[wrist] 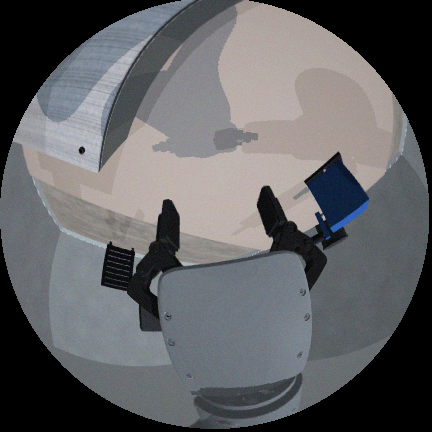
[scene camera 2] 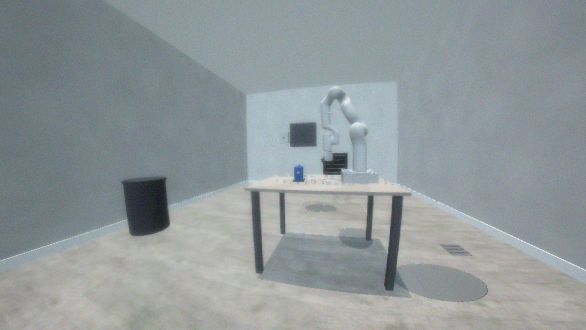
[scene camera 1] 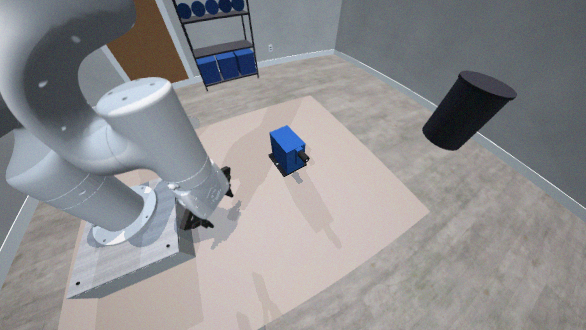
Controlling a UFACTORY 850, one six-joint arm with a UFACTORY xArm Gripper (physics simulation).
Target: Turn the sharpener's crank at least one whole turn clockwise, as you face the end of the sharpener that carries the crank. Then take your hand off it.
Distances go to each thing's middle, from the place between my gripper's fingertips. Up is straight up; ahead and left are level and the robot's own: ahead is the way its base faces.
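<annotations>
Taking the blue sharpener [scene camera 1: 284,141] as my reference, I find my hand 290 mm short of it. My hand is also 70 mm to the right of the sharpener and 40 mm above it.
</annotations>
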